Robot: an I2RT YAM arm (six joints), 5 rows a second.
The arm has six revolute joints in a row. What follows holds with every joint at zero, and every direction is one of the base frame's.
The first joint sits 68 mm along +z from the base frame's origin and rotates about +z.
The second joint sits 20 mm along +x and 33.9 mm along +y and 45.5 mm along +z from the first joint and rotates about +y.
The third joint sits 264 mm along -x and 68.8 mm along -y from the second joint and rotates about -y.
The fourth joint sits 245 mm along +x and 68.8 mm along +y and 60 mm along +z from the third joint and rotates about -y.
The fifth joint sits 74 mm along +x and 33.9 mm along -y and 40.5 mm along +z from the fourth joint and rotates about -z.
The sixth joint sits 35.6 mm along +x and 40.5 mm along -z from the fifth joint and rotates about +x.
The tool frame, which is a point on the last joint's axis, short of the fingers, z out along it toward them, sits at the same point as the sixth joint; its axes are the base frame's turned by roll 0, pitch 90 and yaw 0 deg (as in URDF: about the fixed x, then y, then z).
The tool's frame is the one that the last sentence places.
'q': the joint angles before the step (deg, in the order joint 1, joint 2, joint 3, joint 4, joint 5, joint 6). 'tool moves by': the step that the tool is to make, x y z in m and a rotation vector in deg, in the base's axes. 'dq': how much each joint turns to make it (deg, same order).
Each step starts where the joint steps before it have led.
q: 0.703, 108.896, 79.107, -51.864, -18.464, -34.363
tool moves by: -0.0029, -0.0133, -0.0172, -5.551, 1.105, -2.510
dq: -1.573, 0.791, -2.739, 2.481, 5.628, 0.180
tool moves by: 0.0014, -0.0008, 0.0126, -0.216, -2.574, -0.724
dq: -0.098, -1.574, 0.704, 0.433, 0.267, 0.608
